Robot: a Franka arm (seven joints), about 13 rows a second.
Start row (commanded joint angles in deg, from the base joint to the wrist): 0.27 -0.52 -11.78 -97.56 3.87 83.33 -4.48
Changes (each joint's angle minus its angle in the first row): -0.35 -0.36 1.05 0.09 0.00 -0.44 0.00; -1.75 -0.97 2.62 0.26 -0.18 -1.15 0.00; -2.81 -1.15 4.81 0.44 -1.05 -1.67 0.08; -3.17 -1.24 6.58 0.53 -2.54 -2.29 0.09; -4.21 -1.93 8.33 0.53 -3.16 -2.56 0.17; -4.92 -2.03 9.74 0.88 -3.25 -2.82 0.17; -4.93 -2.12 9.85 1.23 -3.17 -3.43 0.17; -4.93 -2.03 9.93 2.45 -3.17 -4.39 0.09
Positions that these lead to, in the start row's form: -0.08 -0.88 -10.73 -97.47 3.87 82.89 -4.48; -1.48 -1.49 -9.16 -97.30 3.69 82.18 -4.48; -2.54 -1.67 -6.97 -97.12 2.82 81.66 -4.40; -2.90 -1.76 -5.20 -97.03 1.33 81.04 -4.39; -3.94 -2.45 -3.45 -97.03 0.71 80.77 -4.31; -4.65 -2.55 -2.04 -96.68 0.62 80.51 -4.31; -4.66 -2.64 -1.93 -96.33 0.70 79.90 -4.31; -4.66 -2.55 -1.85 -95.11 0.70 78.94 -4.39
